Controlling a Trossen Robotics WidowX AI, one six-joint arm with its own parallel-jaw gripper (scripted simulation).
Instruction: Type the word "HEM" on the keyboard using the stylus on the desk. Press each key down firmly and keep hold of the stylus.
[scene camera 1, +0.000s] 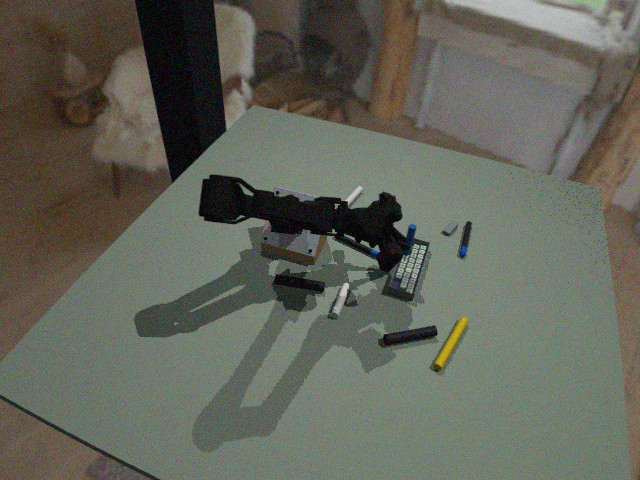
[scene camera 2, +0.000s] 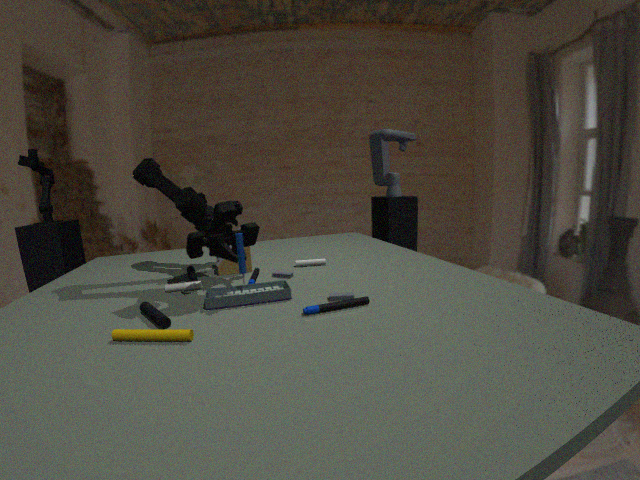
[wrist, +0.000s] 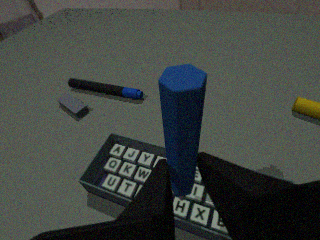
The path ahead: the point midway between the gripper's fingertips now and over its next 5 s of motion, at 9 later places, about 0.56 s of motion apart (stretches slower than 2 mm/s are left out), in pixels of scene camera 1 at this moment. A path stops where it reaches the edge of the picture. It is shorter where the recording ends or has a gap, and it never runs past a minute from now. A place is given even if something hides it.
My gripper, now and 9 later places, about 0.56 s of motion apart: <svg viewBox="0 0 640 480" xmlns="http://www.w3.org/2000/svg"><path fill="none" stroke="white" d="M408 244L408 245L408 246L407 247L407 248L407 249L407 250L407 241L408 239L421 243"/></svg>
